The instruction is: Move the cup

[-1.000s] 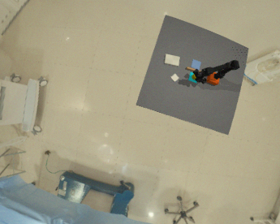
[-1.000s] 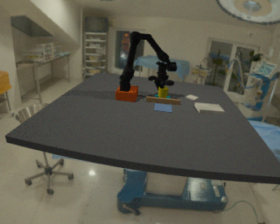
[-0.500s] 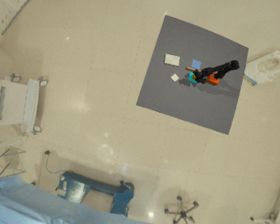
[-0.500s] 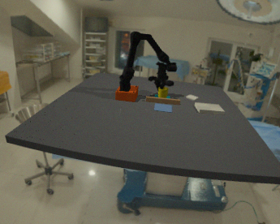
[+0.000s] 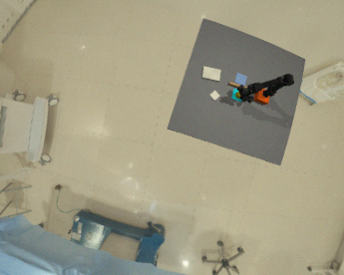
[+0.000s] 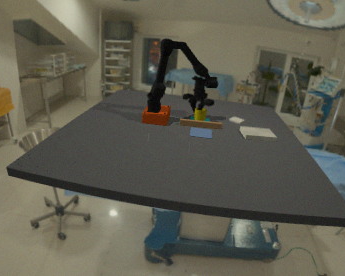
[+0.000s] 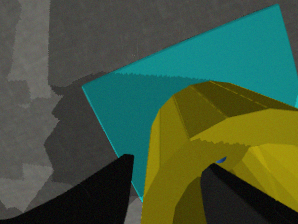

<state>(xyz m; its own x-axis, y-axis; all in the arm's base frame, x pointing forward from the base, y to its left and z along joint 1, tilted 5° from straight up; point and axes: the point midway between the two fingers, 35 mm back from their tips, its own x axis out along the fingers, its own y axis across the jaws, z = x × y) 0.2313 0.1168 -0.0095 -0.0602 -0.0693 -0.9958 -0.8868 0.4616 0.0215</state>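
My gripper tip is now 20 mm short of the yellow cup, 10 mm to the left of it and 10 mm above it. Round my gripper tip: green marble: 20 mm ahead, 20 mm to the right, 30 mm below; then wooden bar: 40 mm ahead, 100 mm to the right, 30 mm below; then cyan pad: 30 mm ahead, 10 mm to the right, 50 mm below.
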